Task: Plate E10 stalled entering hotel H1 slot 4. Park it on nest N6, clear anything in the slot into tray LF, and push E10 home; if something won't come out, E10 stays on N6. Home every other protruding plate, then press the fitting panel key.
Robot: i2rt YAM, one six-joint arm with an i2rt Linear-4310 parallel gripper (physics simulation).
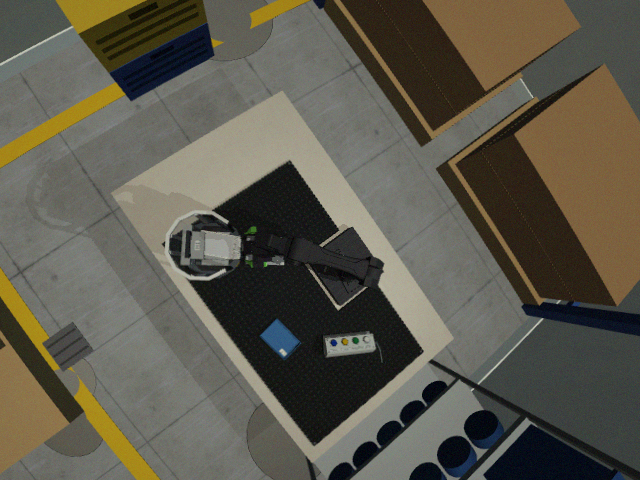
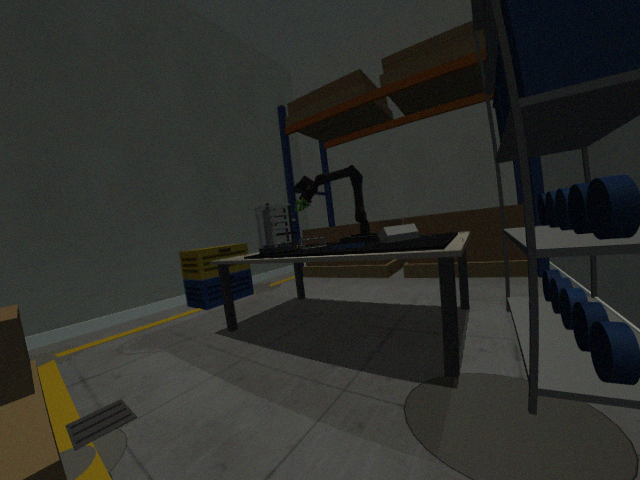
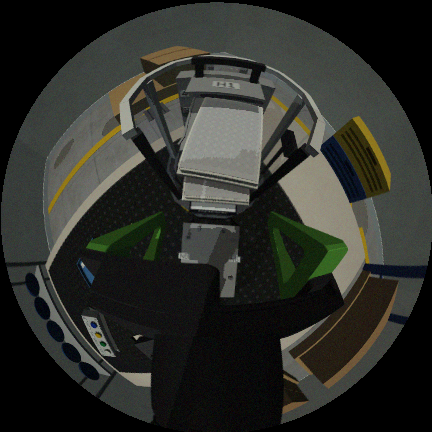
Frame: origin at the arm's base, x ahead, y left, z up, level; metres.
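Seen in the pictures: gripper, fingertip midpoint: (image 2: 297,211) (image 3: 216,217); arm's base at its link origin: (image 2: 365,235).
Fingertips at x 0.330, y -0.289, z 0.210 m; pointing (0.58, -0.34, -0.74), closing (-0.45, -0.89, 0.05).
Offsets run from my fingertips to a thing's middle. "pt": to the spot under its first point. Level surfaces: height alone.
Hotel H1 @[0.125 m ahead, 0.077 m right, 0.093 m down] (image 3: 226,86) (image 2: 267,224) stands at the mat's left end in a pale guard ring. Its top light plate @[0.086 m ahead, 0.058 m right, 0.012 m down] (image 3: 225,140) (image 1: 222,245) juts towards me, slightly skewed; its label is unreadable here. Below it a second plate @[0.077 m ahead, 0.046 m right, 0.054 m down] (image 3: 216,195) sticks out less, with another edge @[pt 0.030 m ahead, 0.016 m right, 0.128 m down] (image 3: 212,206) under that. My gripper (image 3: 216,217) (image 1: 253,248) (image 2: 302,205) is open and empty, tilted down before the plates, touching none visibly. A grey metal nest @[0.063 m back, 0.038 m left, 0.209 m down] (image 3: 200,240) (image 1: 277,259) lies below the fingers, partly hidden by the arm. The key panel @[0.186 m back, 0.586 m left, 0.206 m down] (image 1: 349,351) (image 3: 92,327) has blue, yellow, green and white keys.
A flat blue tray-like piece @[pt 0.063 m ahead, 0.410 m left, 0.245 m down] (image 1: 280,338) (image 3: 86,271) lies on the black mat @[0.247 m down] (image 1: 248,310), left of the panel; its label is unreadable. The guard ring's dark posts (image 3: 159,165) (image 3: 281,175) flank the plates. The arm base (image 1: 351,240) sits at the mat's edge.
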